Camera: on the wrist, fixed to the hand. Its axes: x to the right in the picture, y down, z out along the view.
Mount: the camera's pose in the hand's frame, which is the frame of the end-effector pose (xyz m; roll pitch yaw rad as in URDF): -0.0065 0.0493 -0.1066 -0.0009 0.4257 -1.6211
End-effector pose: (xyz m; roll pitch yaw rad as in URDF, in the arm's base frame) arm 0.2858 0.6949 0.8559 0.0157 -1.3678 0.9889
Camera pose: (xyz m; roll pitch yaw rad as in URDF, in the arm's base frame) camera 0.2995 0.8084 0.8282 1.4058 0.1314 -0.1564
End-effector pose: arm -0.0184 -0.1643 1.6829 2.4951 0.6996 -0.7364
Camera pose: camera 0.0494 -0.1922 1.7749 -2.4047 0.1380 1.0126
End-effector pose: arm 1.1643 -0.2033 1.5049 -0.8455 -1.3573 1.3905
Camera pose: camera 1.2292 -0.1096 1.4757 1.3958 -0.0414 -0.6000
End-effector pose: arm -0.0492 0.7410 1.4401 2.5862 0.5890 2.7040
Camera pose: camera -0.1090 0.7532 1.5406 -2.5252 0.0817 -1.8982
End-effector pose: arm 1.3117 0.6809 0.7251 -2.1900 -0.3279 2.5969
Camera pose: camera 1.3828 0.7728 0.7436 2.0532 -1.1516 -1.0349
